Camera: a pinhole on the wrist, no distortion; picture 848 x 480 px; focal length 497.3 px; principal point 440.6 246.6 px. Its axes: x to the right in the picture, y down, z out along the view. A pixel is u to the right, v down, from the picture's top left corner.
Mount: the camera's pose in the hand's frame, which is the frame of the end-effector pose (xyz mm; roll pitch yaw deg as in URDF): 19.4 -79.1 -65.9 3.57 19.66 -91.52
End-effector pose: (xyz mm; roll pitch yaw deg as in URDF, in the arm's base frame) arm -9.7 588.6 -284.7 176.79 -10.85 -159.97
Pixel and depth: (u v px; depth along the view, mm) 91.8 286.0 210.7
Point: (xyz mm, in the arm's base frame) -64.6 567.6 -459.9
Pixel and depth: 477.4 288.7 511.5
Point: -16.7 304.5 -692.6
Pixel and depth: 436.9 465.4 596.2
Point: -234.9 232.5 -756.9
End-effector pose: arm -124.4 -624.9 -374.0 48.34 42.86 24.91
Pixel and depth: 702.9 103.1 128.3
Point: -155.0 -798.4 -440.9
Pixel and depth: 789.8 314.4 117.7
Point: -130.5 -786.8 -490.2
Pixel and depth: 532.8 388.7 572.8
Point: 223.2 -1108.3 -458.3
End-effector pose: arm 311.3 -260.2 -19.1 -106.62 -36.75 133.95
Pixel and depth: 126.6 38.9 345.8
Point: 125.8 -507.9 -193.1
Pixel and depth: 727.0 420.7 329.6
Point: 172.8 -528.3 288.3
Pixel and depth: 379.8 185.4 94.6
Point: 308.4 -334.3 51.9
